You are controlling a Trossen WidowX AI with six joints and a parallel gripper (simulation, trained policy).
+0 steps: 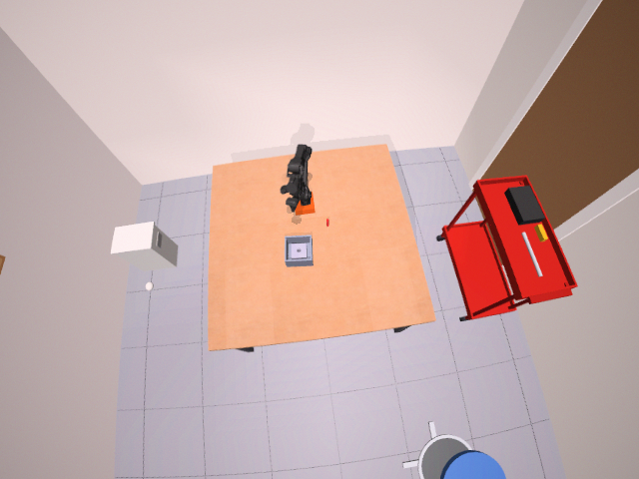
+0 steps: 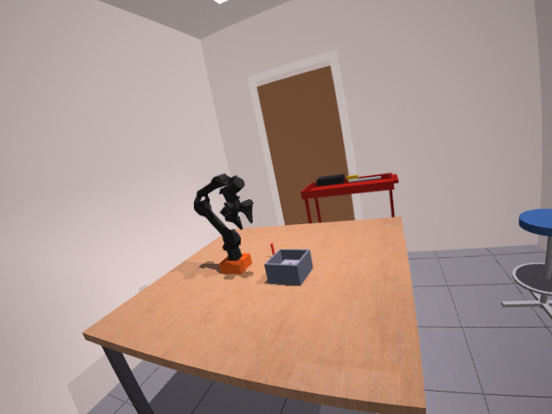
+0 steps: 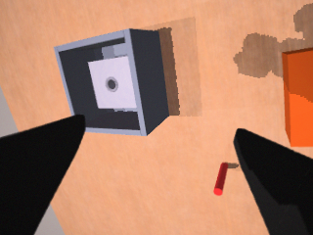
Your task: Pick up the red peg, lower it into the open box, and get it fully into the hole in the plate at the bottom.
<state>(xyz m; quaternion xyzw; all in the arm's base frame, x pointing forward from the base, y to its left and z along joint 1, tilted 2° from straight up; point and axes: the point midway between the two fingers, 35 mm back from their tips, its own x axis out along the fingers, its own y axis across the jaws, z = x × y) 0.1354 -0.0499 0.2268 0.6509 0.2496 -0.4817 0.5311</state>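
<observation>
Now: the red peg 2 cm ahead of my gripper tip, 18 cm to the left of it and 21 cm below it. From my gripper tip the other things lie so: grey box 18 cm ahead, 2 cm to the right, 22 cm below; then plate 18 cm ahead, 2 cm to the right, 20 cm below.
</observation>
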